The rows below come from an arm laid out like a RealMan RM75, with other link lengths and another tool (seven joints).
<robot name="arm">
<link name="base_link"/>
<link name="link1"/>
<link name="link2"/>
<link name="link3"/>
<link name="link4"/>
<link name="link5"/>
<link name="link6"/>
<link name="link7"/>
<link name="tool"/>
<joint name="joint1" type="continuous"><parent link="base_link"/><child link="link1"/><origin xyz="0 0 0.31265" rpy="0 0 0"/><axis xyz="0 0 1"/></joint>
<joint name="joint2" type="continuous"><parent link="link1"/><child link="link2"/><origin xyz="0 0 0" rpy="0 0 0"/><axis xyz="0 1 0"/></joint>
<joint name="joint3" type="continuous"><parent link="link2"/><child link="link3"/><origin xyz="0 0 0.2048" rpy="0 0 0"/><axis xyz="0 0 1"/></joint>
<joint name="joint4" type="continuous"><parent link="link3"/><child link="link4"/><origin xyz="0 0 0" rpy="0 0 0"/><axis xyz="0 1 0"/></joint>
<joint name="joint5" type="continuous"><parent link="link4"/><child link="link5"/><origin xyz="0 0 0.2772" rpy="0 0 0"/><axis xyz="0 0 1"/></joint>
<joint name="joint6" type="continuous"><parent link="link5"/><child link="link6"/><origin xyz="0 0 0" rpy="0 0 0"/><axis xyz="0 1 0"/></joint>
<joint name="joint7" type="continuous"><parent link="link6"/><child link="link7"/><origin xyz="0 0 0.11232" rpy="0 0 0"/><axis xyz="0 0 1"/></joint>
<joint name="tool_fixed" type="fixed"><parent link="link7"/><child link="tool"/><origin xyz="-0.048 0.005 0.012" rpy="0.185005 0 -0.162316"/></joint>
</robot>
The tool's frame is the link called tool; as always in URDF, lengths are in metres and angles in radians. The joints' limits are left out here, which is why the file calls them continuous.
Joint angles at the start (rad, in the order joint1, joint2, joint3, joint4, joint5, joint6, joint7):
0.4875, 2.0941, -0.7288, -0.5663, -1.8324, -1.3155, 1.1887
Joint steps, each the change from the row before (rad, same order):
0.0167, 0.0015, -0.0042, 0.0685, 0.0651, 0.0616, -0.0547
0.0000, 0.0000, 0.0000, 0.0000, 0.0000, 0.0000, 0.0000
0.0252, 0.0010, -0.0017, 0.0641, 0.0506, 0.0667, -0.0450
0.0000, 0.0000, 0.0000, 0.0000, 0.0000, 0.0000, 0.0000
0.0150, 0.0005, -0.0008, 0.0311, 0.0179, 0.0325, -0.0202
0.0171, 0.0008, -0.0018, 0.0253, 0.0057, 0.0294, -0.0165
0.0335, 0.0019, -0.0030, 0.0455, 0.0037, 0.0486, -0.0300
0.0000, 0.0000, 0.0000, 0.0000, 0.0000, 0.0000, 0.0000
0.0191, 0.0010, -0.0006, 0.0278, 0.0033, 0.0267, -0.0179
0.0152, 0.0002, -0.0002, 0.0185, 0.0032, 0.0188, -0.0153
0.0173, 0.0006, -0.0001, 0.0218, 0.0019, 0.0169, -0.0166
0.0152, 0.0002, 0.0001, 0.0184, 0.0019, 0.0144, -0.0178
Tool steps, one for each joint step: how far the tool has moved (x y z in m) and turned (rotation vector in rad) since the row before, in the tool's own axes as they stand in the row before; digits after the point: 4 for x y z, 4 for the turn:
0.0076, 0.0034, 0.0087, 0.0497, -0.0153, 0.0179
0.0000, 0.0000, 0.0000, 0.0000, 0.0000, 0.0000
0.0063, 0.0032, 0.0105, 0.0457, 0.0022, 0.0135
0.0000, 0.0000, 0.0000, 0.0000, 0.0000, 0.0000
0.0029, 0.0026, 0.0058, 0.0166, 0.0071, 0.0033
0.0017, 0.0034, 0.0064, 0.0067, 0.0115, -0.0058
0.0022, 0.0078, 0.0119, 0.0024, 0.0216, -0.0162
0.0000, 0.0000, 0.0000, 0.0000, 0.0000, 0.0000
0.0013, 0.0049, 0.0064, 0.0007, 0.0122, -0.0079
-0.0002, 0.0032, 0.0047, 0.0008, 0.0064, -0.0102
-0.0003, 0.0046, 0.0052, -0.0042, 0.0059, -0.0107
-0.0006, 0.0039, 0.0043, -0.0034, 0.0041, -0.0133

